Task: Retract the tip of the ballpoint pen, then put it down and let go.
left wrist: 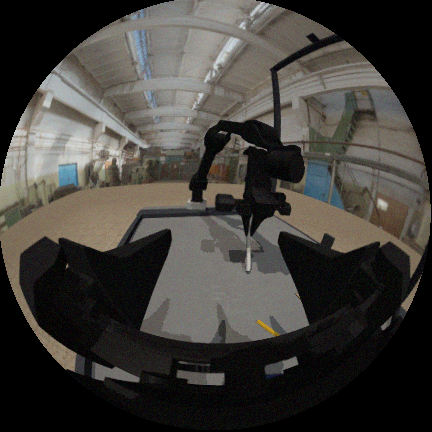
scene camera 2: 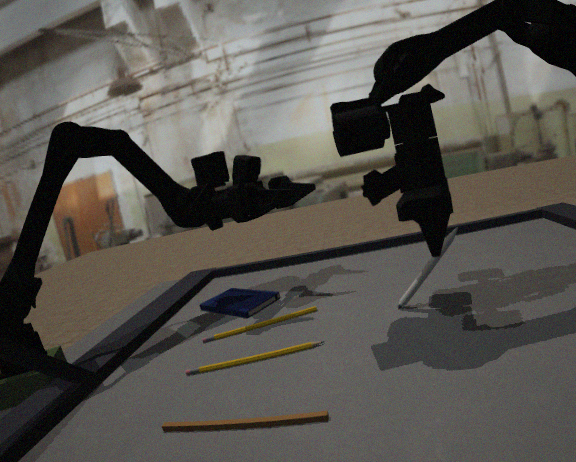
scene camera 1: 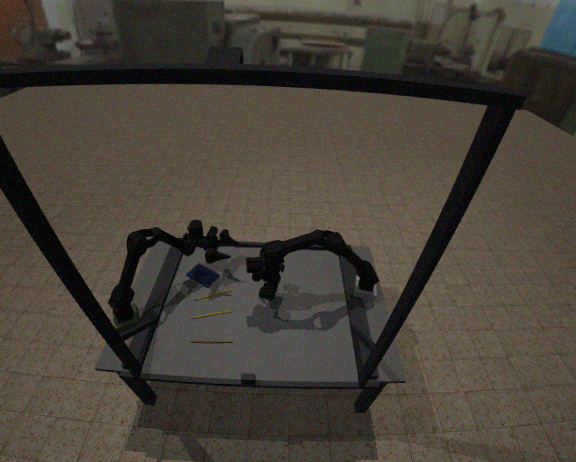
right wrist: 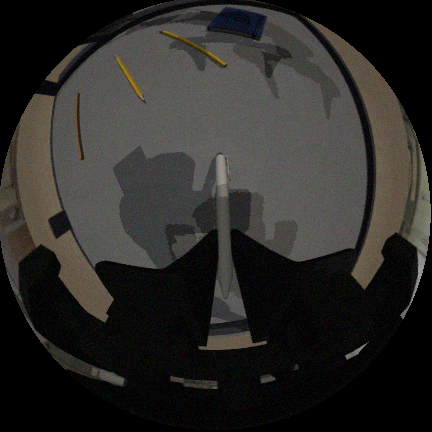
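Where they show: left gripper, fingertip midpoint: (left wrist: 226,236) (scene camera 2: 305,189) (scene camera 1: 234,250); right gripper, fingertip midpoint: (left wrist: 247,235) (scene camera 2: 436,255) (right wrist: 223,234); left arm's base at its link origin: (scene camera 1: 125,315); right arm's base at its link origin: (left wrist: 196,200) (scene camera 1: 366,285).
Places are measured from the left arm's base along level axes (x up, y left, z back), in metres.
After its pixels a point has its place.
Note:
A white and grey ballpoint pen (scene camera 2: 420,282) @(y -0.187, x 0.000, z -0.588 m) (left wrist: 248,255) @(y -0.175, x -0.002, z -0.584 m) (right wrist: 223,200) @(y -0.187, x 0.018, z -0.596 m) is held slanted between the fingers of my right gripper (scene camera 2: 437,254) @(y -0.202, x 0.036, z -0.610 m) (left wrist: 247,235) @(y -0.202, x 0.036, z -0.610 m) (right wrist: 223,234) @(y -0.202, x 0.036, z -0.610 m). Its white clip end points down and is at or very near the table, close to its shadow. Its tapered end points up toward the palm in the right wrist view; whether the writing point sticks out is too small to tell. In scene camera 1 the right gripper (scene camera 1: 267,296) @(y -0.202, x 0.036, z -0.610 m) hides the pen. My left gripper (scene camera 1: 233,249) @(y 0.009, x 0.149, z -0.528 m) (scene camera 2: 311,187) @(y 0.009, x 0.149, z -0.528 m) (left wrist: 226,236) @(y 0.009, x 0.149, z -0.528 m) is open and empty, raised away from the pen.
A blue notebook (scene camera 1: 203,275) @(y 0.087, x -0.028, z -0.381 m) (scene camera 2: 240,301) @(y 0.076, x -0.028, z -0.381 m) (right wrist: 237,22) lies at the back left of the grey table (scene camera 1: 300,355) @(y -0.486, x -0.040, z -0.587 m). Two yellow pencils (scene camera 2: 260,324) @(y -0.043, x -0.035, z -0.384 m) (scene camera 2: 255,357) @(y -0.143, x -0.034, z -0.347 m) and an orange-brown stick (scene camera 2: 245,422) @(y -0.267, x -0.033, z -0.300 m) lie in front of it. Dark frame posts (scene camera 1: 440,240) @(y -0.705, x 0.714, z -0.714 m) rise at the table sides.

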